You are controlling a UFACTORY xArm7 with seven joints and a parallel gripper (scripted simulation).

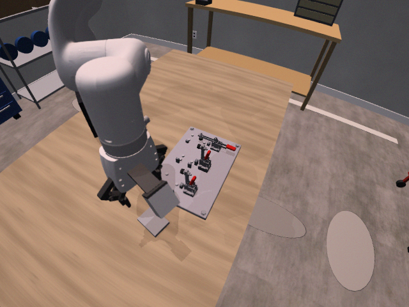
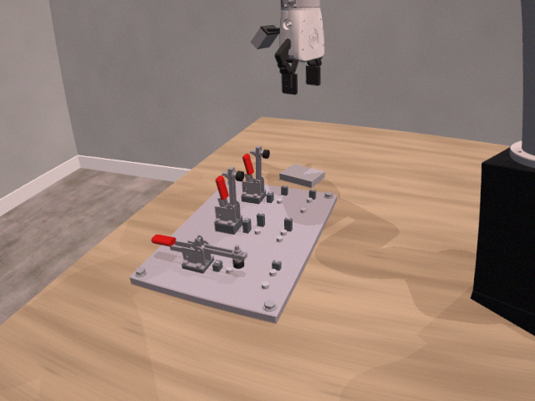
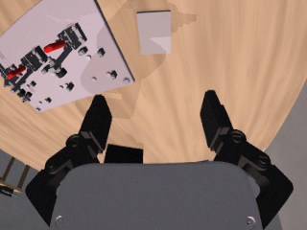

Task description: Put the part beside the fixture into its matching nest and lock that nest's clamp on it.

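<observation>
The grey part lies 200 mm below my hand. The rest, counted from my hand: grey fixture plate: 250 mm to the left, 200 mm below, 70 mm ahead; clamp: 240 mm to the left, 140 mm below, 90 mm ahead.
</observation>
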